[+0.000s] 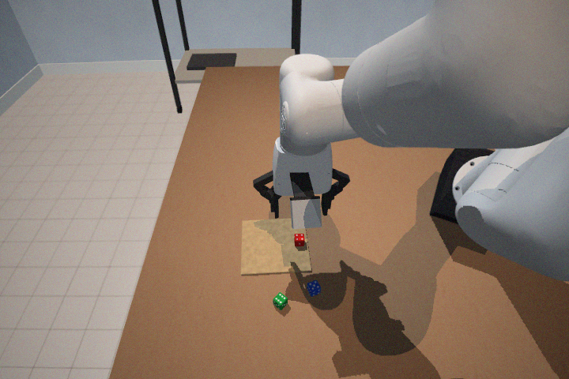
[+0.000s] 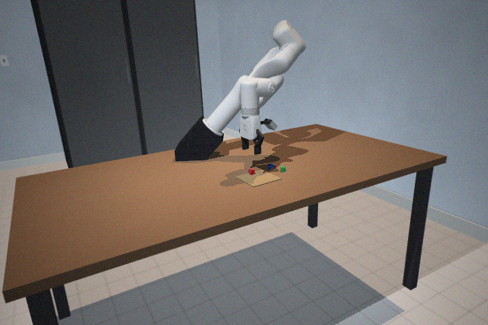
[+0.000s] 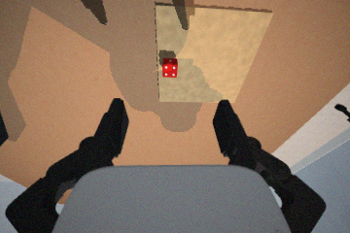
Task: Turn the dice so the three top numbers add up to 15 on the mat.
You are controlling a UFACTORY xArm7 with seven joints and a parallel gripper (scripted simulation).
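My hand is 140 mm to the right of the green die and 110 mm above it. Also, from my hand: blue die: 50 mm behind, 100 mm to the left, 110 mm below; tan mat: 50 mm ahead, 10 mm to the left, 110 mm below; red die: 100 mm below.
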